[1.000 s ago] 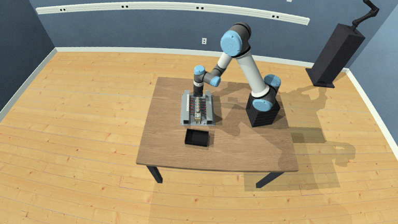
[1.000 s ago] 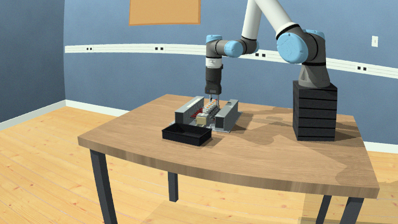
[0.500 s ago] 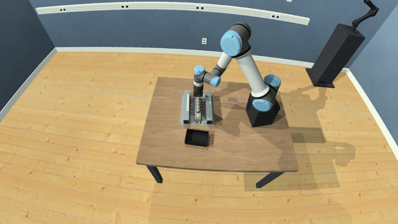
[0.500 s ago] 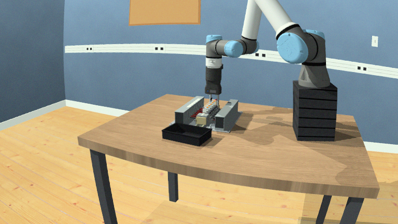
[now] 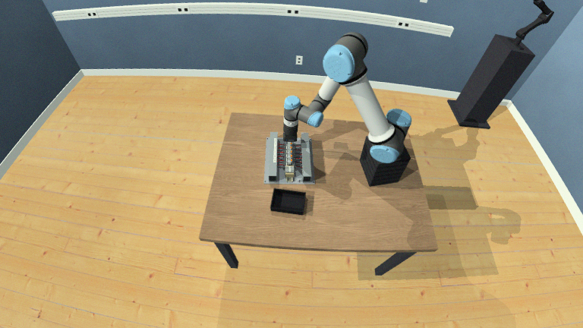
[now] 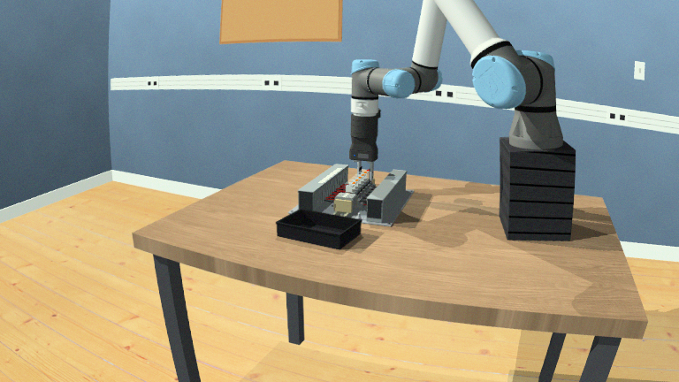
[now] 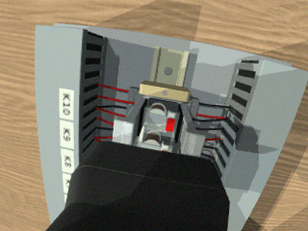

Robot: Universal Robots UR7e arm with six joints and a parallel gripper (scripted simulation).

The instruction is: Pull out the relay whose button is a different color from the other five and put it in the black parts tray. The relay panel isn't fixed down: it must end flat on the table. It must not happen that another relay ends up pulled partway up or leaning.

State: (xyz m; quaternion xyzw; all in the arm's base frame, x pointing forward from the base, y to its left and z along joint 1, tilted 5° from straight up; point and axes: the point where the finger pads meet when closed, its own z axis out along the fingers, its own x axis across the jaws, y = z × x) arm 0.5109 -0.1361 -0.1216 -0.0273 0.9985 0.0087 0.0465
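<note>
The relay lies 10 mm below my hand. Also, from my hand: relay panel 90 mm to the left, 30 mm below; then black parts tray 10 mm behind, 360 mm to the left, 40 mm below.
</note>
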